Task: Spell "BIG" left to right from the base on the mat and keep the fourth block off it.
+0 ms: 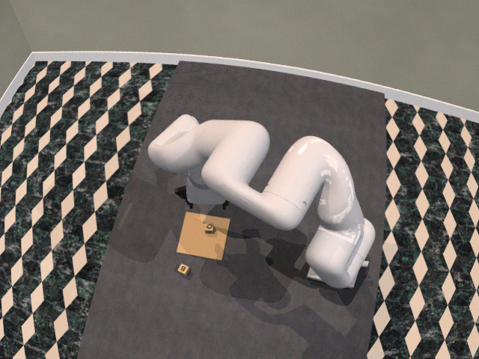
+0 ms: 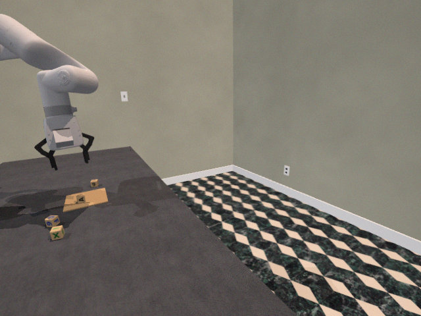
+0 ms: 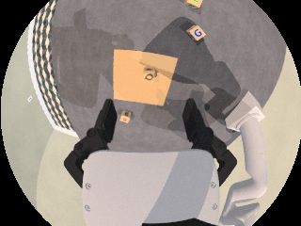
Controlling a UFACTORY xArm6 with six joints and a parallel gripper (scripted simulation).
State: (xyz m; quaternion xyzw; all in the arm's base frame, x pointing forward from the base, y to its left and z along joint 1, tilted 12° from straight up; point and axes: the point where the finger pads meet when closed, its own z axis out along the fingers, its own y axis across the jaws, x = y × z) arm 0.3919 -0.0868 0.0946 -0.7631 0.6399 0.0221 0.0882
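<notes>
Right now my hand is 15 cm above the tan mat, 4 cm to the right of it and 2 cm short of it. Also, from my hand: B block (17 cm to the left, 14 cm below, 5 cm ahead); then G block (14 cm below, 11 cm to the right, 7 cm behind).
</notes>
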